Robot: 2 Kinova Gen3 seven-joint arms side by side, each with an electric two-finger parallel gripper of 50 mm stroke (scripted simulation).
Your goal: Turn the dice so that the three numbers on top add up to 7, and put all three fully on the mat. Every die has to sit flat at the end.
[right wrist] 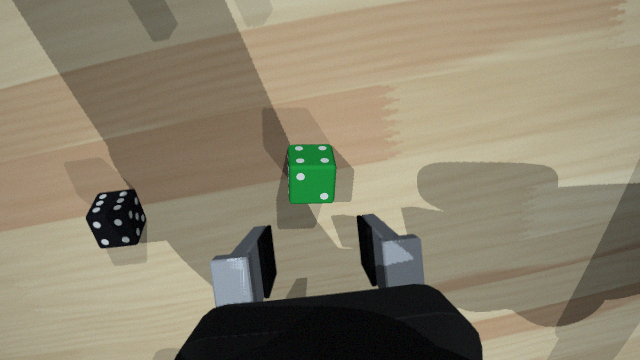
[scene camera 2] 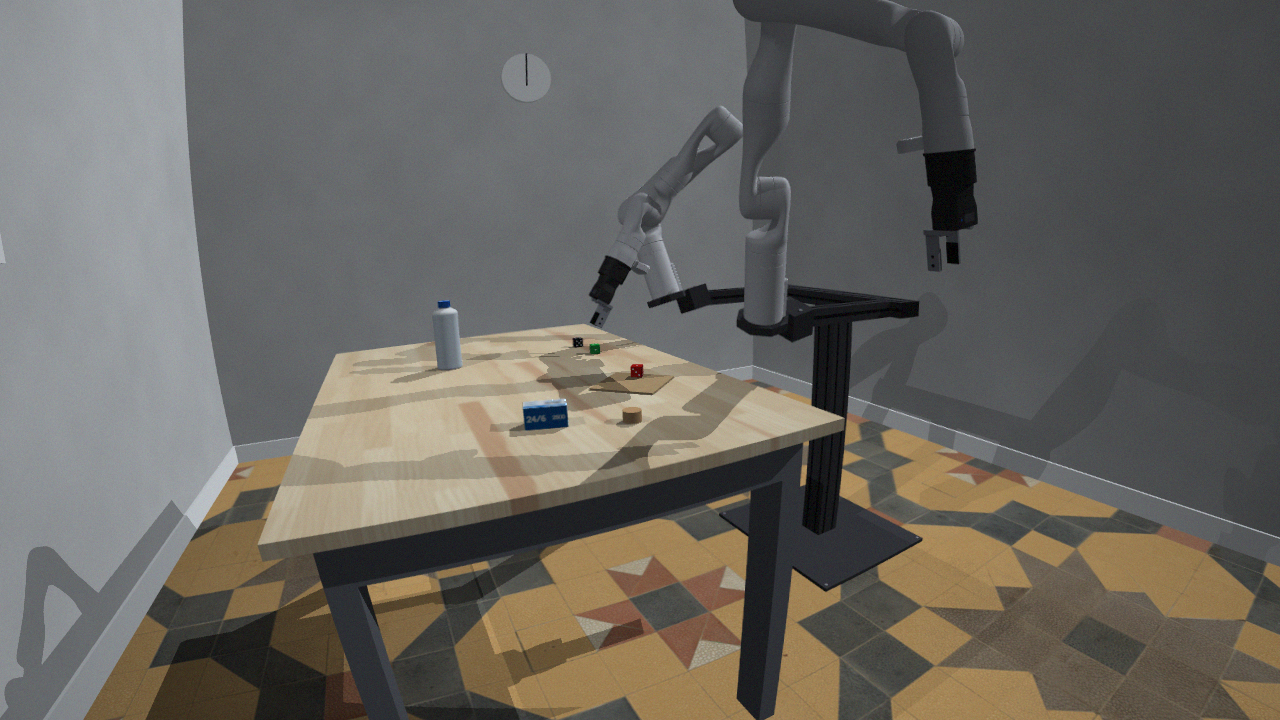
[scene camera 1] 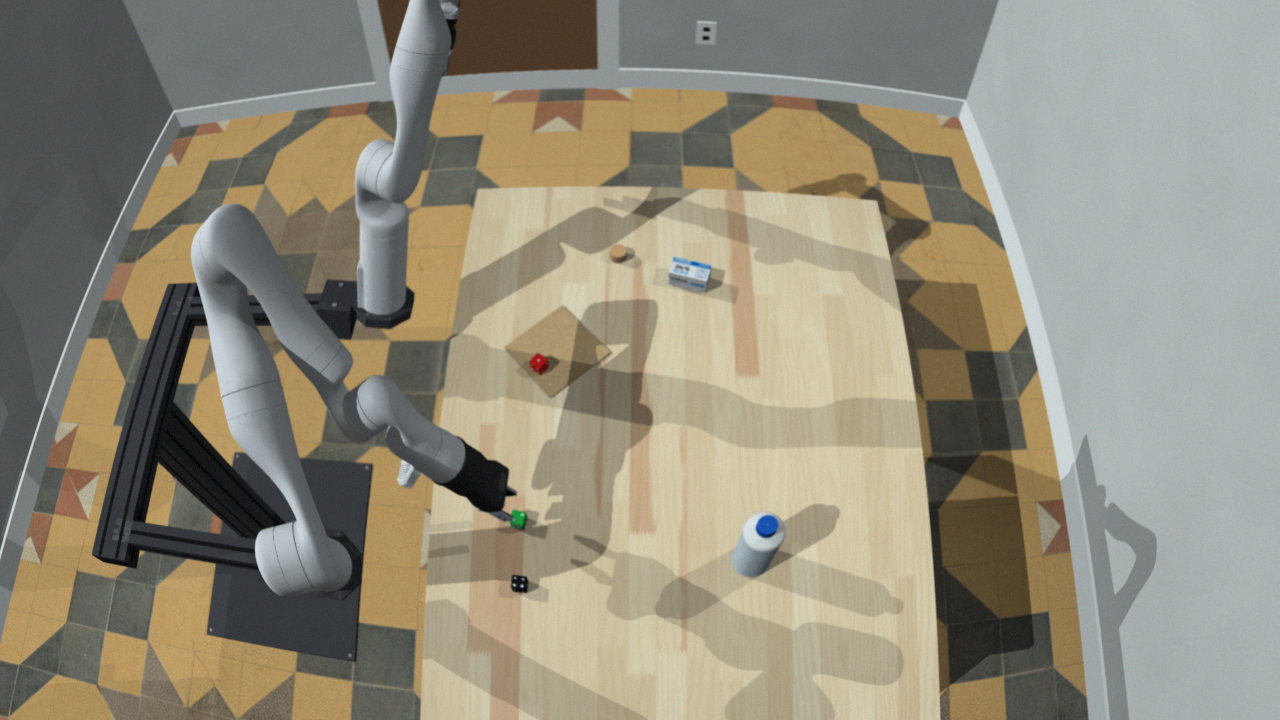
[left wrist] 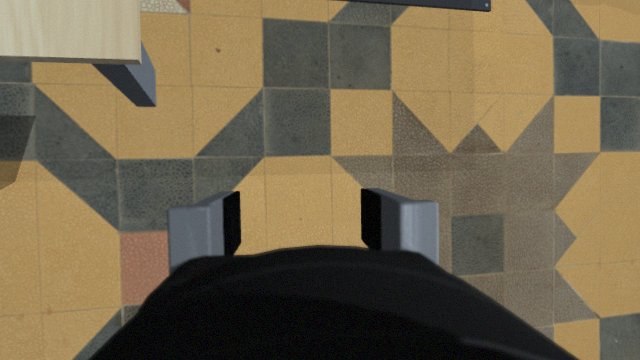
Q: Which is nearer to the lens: the staples box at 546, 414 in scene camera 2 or the white bottle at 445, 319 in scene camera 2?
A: The staples box.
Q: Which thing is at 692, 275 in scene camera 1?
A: A staples box.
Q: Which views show the white bottle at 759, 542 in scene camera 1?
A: Scene camera 2 and scene camera 1 only.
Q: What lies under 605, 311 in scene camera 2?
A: My right gripper.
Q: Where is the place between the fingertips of my right gripper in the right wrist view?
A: At 316, 245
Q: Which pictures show my right gripper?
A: The right wrist view, scene camera 2 and scene camera 1 only.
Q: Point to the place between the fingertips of my left gripper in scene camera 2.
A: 944, 266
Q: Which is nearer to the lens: the brown square mat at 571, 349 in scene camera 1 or the white bottle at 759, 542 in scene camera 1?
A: The white bottle.
